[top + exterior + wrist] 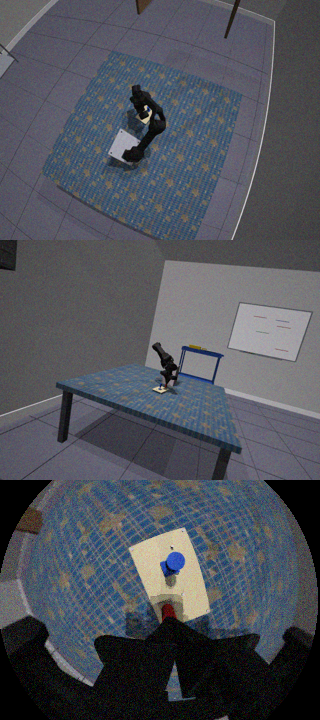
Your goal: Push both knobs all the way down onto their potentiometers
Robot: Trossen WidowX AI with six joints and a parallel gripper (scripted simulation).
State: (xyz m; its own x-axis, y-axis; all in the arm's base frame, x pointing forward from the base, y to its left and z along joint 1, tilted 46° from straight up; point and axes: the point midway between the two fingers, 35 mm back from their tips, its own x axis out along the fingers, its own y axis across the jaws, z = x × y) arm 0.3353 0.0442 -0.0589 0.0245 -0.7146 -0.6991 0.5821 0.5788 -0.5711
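Now: gripper tip 20 mm above the red knob. Also, from my gripper tip: blue knob 50 mm ahead, 40 mm to the right, 10 mm below.
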